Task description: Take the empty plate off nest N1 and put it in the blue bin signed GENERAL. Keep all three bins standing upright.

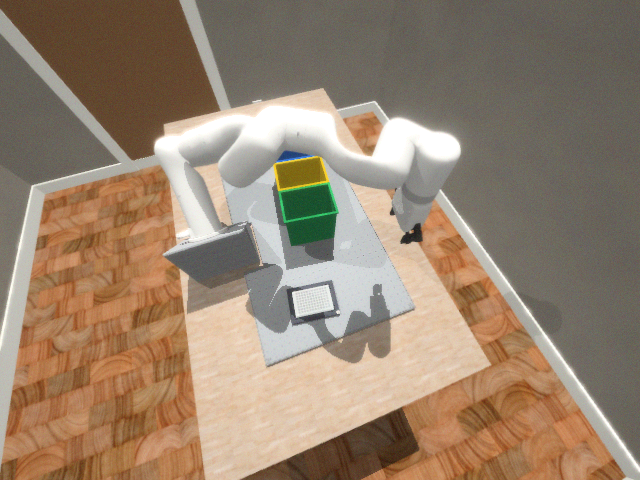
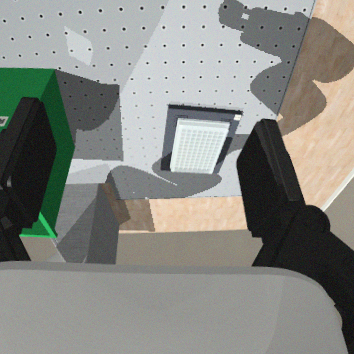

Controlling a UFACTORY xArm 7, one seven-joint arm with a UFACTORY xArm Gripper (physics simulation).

I see my gripper, a gridded plate, a yellow bin and a green bin.
My gripper is seen too in image 2.
